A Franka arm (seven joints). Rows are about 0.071 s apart.
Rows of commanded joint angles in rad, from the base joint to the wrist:
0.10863, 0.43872, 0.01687, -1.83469, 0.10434, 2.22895, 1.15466
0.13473, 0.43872, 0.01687, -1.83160, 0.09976, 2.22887, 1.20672
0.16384, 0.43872, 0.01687, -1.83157, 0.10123, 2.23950, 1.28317
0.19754, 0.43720, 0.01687, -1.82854, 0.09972, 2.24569, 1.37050
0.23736, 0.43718, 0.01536, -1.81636, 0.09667, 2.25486, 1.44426
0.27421, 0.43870, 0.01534, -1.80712, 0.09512, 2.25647, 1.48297
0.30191, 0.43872, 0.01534, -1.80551, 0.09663, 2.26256, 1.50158
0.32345, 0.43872, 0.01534, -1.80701, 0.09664, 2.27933, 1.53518
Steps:
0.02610, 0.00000, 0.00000, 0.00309, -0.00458, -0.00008, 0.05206
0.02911, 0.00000, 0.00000, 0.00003, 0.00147, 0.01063, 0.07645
0.03370, -0.00152, 0.00000, 0.00303, -0.00151, 0.00619, 0.08733
0.03982, -0.00002, -0.00151, 0.01218, -0.00305, 0.00917, 0.07376
0.03685, 0.00152, -0.00002, 0.00924, -0.00155, 0.00161, 0.03871
0.02770, 0.00002, 0.00000, 0.00161, 0.00151, 0.00609, 0.01861
0.02154, 0.00000, 0.00000, -0.00150, 0.00001, 0.01677, 0.03360

